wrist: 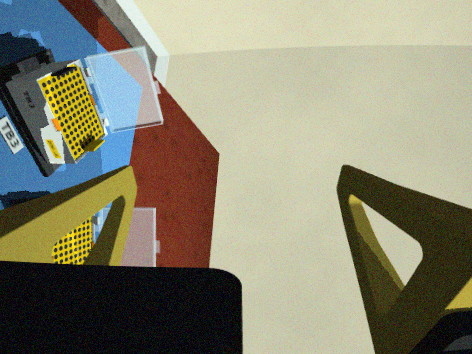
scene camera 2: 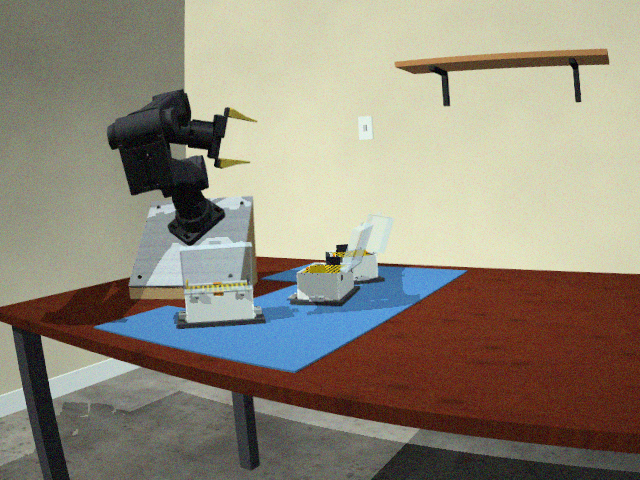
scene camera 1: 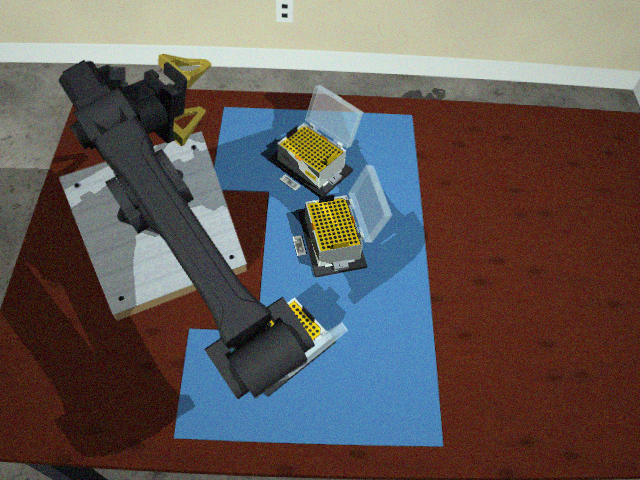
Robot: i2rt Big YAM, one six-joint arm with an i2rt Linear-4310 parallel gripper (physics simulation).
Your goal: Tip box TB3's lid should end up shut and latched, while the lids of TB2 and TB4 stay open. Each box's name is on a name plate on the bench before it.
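Frame: origin at the arm's base, x right, y up, z back, level; centimetres.
Where they show: gripper, between the fingertips: (wrist: 236, 176) (scene camera 2: 253, 141) (scene camera 1: 206, 86); arm's base, origin of its link: (scene camera 2: 197, 222).
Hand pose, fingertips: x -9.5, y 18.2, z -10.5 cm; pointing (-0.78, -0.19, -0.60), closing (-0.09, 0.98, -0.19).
Things, the pixels of their top centre, and the offset from my fingertips. Level surfaces: height alone.
- TB3, centre of its top: (wrist: 85, 110) (scene camera 1: 311, 142) (scene camera 2: 350, 247) dz -16.8, dx -13.6, dy -25.8 cm
- middle box, centre of its top: (wrist: 83, 255) (scene camera 1: 333, 218) (scene camera 2: 325, 261) dz -22.7, dx +5.5, dy -25.8 cm
- blue mat, height of its surface: dy -33.2 cm
- red-brown bench, height of its surface: dy -33.5 cm
TB3 (scene camera 1: 311, 148) (scene camera 2: 368, 267) (wrist: 71, 110) is the back box; its name plate (scene camera 1: 290, 181) (wrist: 11, 135) reads TB3 in the wrist view. Its clear lid (scene camera 1: 336, 117) (scene camera 2: 379, 233) (wrist: 126, 91) stands open. The middle box (scene camera 1: 333, 224) (scene camera 2: 320, 285) (wrist: 75, 244) has its lid (scene camera 1: 373, 206) (scene camera 2: 360, 238) open too. The near box (scene camera 1: 306, 319) (scene camera 2: 219, 307) has its lid (scene camera 2: 214, 263) upright; the arm hides much of this box in scene camera 1. Which is TB2 or TB4 I cannot tell. My gripper (scene camera 1: 205, 86) (scene camera 2: 252, 142) (wrist: 236, 176) is open and empty, high to the left of TB3.
The boxes stand on a blue mat (scene camera 1: 382, 382) (scene camera 2: 289, 351) on the red-brown bench (scene camera 1: 527, 289) (scene camera 2: 506, 351). The arm's sloped mounting board (scene camera 1: 217, 222) (scene camera 2: 155, 258) is left of them. The folded arm reaches over the near box. A wall shelf (scene camera 2: 506, 60) is high at right.
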